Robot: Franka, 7 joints.
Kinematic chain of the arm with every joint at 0, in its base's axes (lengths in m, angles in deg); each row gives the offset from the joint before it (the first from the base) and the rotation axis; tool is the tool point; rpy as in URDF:
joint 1: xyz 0 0 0.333 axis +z
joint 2: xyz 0 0 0 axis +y
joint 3: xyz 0 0 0.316 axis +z
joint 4: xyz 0.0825 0 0 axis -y
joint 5: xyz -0.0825 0 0.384 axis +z
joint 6: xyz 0 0 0 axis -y
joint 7: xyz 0.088 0 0 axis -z
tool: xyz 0 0 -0.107 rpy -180 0 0
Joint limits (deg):
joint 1: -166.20..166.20
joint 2: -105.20..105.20
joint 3: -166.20..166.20
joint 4: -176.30..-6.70
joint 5: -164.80..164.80
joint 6: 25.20..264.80
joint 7: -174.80..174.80
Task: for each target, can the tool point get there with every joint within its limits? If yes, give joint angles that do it. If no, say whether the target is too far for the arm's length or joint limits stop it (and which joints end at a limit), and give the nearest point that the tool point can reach.
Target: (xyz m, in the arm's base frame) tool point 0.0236 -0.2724 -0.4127
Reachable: no: joint limits stop it (at a limit: joint 2) | nearest point 0.0237 -0.2733 -0.3607 | short by 0.052 m
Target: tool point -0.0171 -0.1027 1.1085
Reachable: yes | joints -127.51 -32.48 7.77 -56.88 -15.33 110.70 -78.81
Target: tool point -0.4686 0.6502 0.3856
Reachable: yes | joints 94.66 59.21 58.01 -66.72 60.11 160.07 -63.62
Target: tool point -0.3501 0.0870 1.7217
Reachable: no: too far | nearest point -0.2093 0.0520 1.1633 | short by 0.577 m
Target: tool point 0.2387 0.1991 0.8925
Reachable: yes | joints 71.37 -43.52 -19.95 -112.90 -53.43 163.96 -73.75
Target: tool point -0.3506 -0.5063 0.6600
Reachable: yes | joints -89.01 51.37 -62.22 -66.15 60.37 243.80 66.28
